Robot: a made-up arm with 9 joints. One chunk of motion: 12 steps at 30 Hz.
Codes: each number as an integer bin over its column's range. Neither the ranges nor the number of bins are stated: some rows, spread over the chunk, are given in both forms.
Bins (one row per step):
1: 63 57 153 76 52 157 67 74 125
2: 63 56 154 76 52 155 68 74 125
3: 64 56 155 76 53 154 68 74 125
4: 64 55 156 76 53 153 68 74 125
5: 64 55 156 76 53 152 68 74 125
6: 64 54 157 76 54 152 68 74 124
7: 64 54 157 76 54 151 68 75 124
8: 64 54 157 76 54 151 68 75 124
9: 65 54 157 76 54 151 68 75 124
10: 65 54 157 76 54 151 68 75 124
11: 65 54 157 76 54 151 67 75 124
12: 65 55 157 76 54 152 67 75 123
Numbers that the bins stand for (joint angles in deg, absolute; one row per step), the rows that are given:
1: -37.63 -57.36 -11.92 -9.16 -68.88 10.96 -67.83 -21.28 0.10
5: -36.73 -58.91 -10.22 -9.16 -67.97 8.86 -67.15 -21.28 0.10
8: -36.73 -59.68 -9.65 -9.16 -67.06 8.44 -67.15 -20.70 -0.89
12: -35.84 -58.91 -9.65 -9.16 -67.06 8.86 -67.83 -20.70 -1.88
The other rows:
2: -37.63 -58.13 -11.35 -9.16 -68.88 10.12 -67.15 -21.28 0.10
3: -36.73 -58.13 -10.78 -9.16 -67.97 9.70 -67.15 -21.28 0.10
4: -36.73 -58.91 -10.22 -9.16 -67.97 9.28 -67.15 -21.28 0.10
6: -36.73 -59.68 -9.65 -9.16 -67.06 8.86 -67.15 -21.28 -0.89
7: -36.73 -59.68 -9.65 -9.16 -67.06 8.44 -67.15 -20.70 -0.89
9: -35.84 -59.68 -9.65 -9.16 -67.06 8.44 -67.15 -20.70 -0.89
10: -35.84 -59.68 -9.65 -9.16 -67.06 8.44 -67.15 -20.70 -0.89
11: -35.84 -59.68 -9.65 -9.16 -67.06 8.44 -67.83 -20.70 -0.89

